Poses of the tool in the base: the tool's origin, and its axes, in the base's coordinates. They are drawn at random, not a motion.
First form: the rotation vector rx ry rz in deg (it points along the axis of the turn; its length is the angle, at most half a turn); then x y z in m.
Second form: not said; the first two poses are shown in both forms.
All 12 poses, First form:
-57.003, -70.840, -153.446, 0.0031, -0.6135, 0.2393
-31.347, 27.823, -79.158, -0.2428, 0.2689, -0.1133
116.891, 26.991, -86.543, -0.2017, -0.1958, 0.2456
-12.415, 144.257, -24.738, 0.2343, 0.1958, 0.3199
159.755, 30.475, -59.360, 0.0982, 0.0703, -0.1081
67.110, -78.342, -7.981, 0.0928, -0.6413, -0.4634
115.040, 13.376, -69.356, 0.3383, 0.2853, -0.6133
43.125, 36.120, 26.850, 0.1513, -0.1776, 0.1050
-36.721, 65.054, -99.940, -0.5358, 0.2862, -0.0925
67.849, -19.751, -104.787, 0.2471, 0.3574, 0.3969
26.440, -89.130, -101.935, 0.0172, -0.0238, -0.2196
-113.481, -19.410, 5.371, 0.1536, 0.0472, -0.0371
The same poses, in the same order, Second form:
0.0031, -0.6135, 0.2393, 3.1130, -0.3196, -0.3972, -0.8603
-0.2428, 0.2689, -0.1133, 1.5633, -0.3500, 0.3106, -0.8838
-0.2017, -0.1958, 0.2456, 2.5818, 0.7902, 0.1825, -0.5850
0.2343, 0.1958, 0.3199, 2.5637, -0.0845, 0.9821, -0.1684
0.0982, 0.0703, -0.1081, 3.0217, 0.9227, 0.1760, -0.3429
0.0928, -0.6413, -0.4634, 1.8058, 0.6486, -0.7572, -0.0771
0.3383, 0.2853, -0.6133, 2.3561, 0.8522, 0.0991, -0.5138
0.1513, -0.1776, 0.1050, 1.0879, 0.6919, 0.5795, 0.4308
-0.5358, 0.2862, -0.0925, 2.1777, -0.2943, 0.5214, -0.8010
0.2471, 0.3574, 0.3969, 2.2059, 0.5368, -0.1563, -0.8291
0.0172, -0.0238, -0.2196, 2.4079, 0.1916, -0.6460, -0.7389
0.1536, 0.0472, -0.0371, 2.0116, -0.9846, -0.1684, 0.0466

